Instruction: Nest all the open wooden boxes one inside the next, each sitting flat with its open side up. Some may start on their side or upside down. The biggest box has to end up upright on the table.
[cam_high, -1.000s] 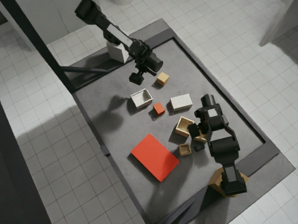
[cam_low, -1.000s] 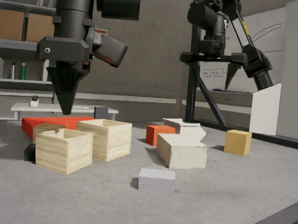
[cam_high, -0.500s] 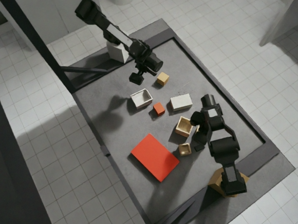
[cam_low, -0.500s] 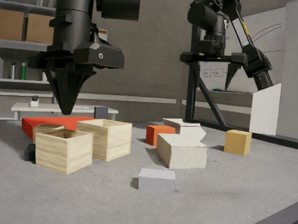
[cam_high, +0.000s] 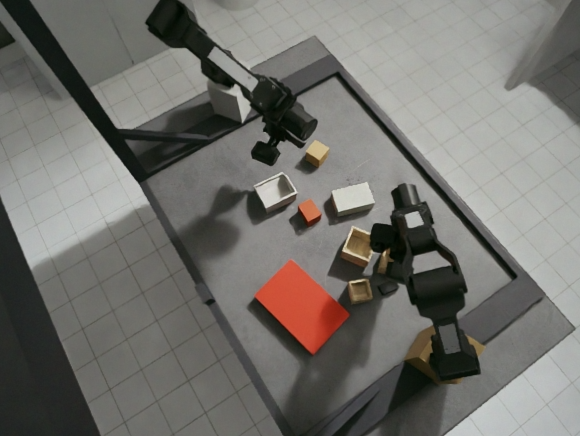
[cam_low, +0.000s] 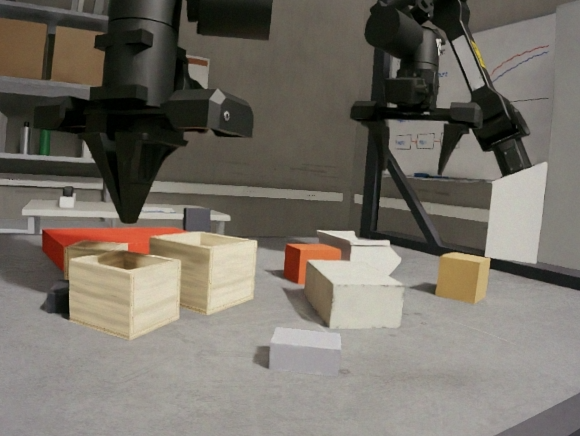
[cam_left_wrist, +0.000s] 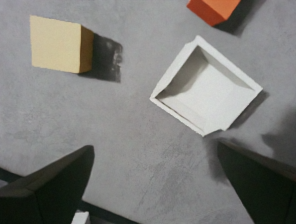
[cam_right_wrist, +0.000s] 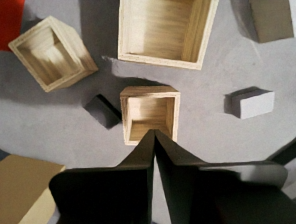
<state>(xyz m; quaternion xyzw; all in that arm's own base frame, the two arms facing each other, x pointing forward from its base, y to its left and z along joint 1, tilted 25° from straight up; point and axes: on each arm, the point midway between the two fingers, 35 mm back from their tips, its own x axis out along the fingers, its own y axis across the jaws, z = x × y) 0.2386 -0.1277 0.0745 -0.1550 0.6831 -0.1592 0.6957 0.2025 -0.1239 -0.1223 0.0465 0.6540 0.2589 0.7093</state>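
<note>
Right now my right hand is 10 cm above the medium wooden box. Round my right hand: dark block (11 cm below, 5 cm to the right, 5 cm behind); small wooden box (12 cm behind, 10 cm below, 1 cm to the right); large wooden box (10 cm below, 8 cm to the left, 5 cm behind).
</note>
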